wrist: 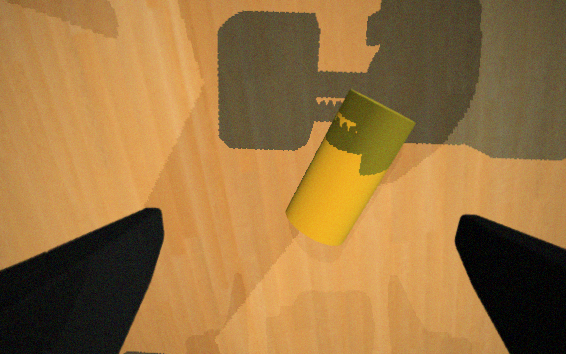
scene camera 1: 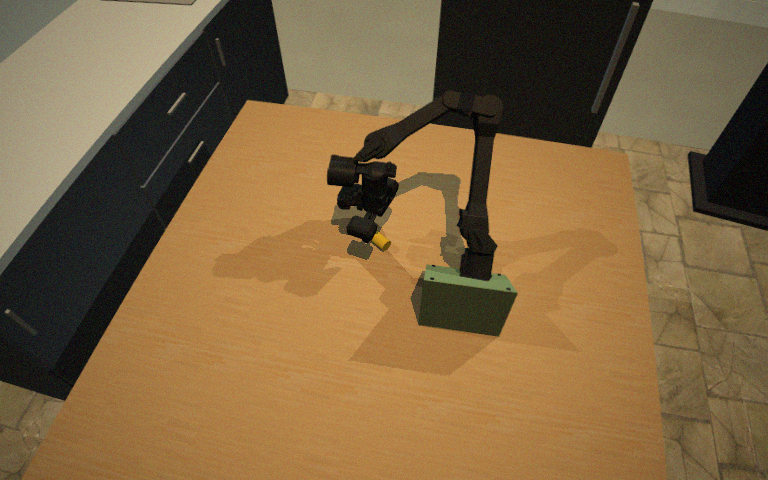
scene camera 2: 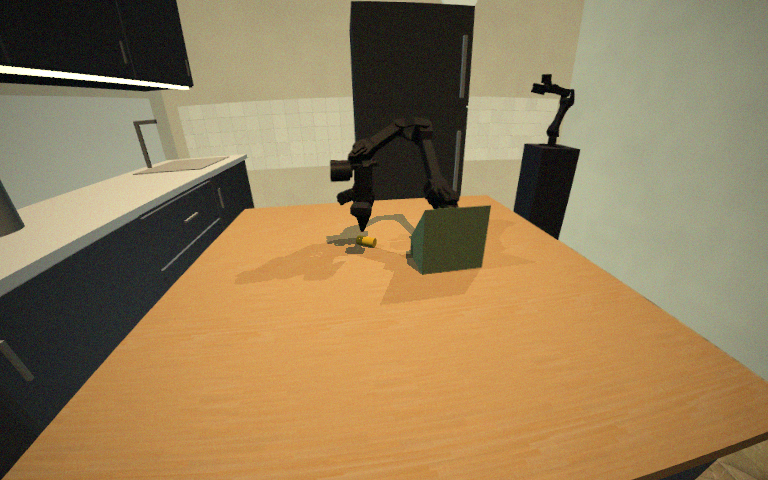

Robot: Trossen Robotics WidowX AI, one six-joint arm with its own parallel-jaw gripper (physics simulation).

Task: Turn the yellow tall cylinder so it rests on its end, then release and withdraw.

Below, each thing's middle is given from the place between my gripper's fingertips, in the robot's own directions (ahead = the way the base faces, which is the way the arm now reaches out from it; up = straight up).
Labels:
My hand is 70 mm above the yellow tall cylinder (wrist: 363,140) and 20 mm to the left of it.

